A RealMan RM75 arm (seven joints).
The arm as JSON. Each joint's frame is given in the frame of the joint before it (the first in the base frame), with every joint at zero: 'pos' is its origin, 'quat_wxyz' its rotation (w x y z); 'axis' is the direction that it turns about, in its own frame. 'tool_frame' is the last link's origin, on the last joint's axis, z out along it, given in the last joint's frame.
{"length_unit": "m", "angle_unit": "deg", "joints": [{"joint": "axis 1", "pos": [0.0, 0.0, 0.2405], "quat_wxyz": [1.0, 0.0, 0.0, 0.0], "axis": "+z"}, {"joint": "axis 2", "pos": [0.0, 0.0, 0.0], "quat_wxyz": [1.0, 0.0, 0.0, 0.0], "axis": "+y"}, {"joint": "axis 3", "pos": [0.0, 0.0, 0.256], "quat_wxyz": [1.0, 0.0, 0.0, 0.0], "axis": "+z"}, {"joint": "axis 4", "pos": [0.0, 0.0, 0.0], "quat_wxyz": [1.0, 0.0, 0.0, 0.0], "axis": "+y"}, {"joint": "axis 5", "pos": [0.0, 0.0, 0.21], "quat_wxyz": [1.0, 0.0, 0.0, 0.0], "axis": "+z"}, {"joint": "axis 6", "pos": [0.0, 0.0, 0.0], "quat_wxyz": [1.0, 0.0, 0.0, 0.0], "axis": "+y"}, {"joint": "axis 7", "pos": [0.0, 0.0, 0.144], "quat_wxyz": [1.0, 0.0, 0.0, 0.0], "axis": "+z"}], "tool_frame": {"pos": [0.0, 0.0, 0.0], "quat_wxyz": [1.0, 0.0, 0.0, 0.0]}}
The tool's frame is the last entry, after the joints.
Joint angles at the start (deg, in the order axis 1, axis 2, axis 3, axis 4, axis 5, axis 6, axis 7):
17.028 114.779 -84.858 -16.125 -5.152 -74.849 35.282
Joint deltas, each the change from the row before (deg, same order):
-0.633 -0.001 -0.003 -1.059 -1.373 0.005 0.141
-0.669 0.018 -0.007 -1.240 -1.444 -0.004 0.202
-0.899 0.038 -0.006 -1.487 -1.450 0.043 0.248
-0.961 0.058 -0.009 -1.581 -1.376 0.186 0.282
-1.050 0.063 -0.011 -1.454 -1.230 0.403 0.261
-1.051 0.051 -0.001 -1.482 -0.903 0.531 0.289
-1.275 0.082 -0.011 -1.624 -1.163 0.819 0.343
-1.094 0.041 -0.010 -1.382 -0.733 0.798 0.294
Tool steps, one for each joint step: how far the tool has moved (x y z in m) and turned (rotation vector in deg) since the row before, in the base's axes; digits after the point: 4 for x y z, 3 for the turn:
-0.0019 -0.0016 -0.0012 -0.643 -0.555 0.841
-0.0026 -0.0015 -0.0012 -0.641 -0.529 0.997
-0.0023 -0.0023 -0.0009 -0.572 -0.493 0.938
-0.0020 -0.0024 -0.0008 -0.538 -0.449 0.790
-0.0005 -0.0030 -0.0009 -0.540 -0.447 0.322
0.0000 -0.0027 0.0000 -0.314 -0.289 0.095
0.0009 -0.0036 -0.0008 -0.554 -0.436 -0.189
0.0012 -0.0029 0.0001 -0.295 -0.287 -0.363

